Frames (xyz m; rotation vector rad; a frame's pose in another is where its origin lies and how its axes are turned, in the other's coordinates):
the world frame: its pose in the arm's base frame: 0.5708 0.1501 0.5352 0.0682 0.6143 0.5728
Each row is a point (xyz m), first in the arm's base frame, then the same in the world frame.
Working: the arm's base frame: its pose in the world frame: -0.1788 0.0307 -0.7758 -0.0682 -0.6143 -0.5728

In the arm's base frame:
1: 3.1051 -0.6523 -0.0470
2: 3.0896 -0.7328 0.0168
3: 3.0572 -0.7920 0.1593
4: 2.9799 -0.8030 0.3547
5: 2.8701 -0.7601 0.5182
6: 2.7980 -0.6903 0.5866
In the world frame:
1: 1.5752 -2.0441 0.8637
2: 1.4888 -2.0900 0.8988
3: 1.3611 -2.0919 0.9912
4: 1.2009 -2.0193 1.1068
5: 1.0643 -1.8926 1.1836
6: 1.0170 -1.7831 1.2065

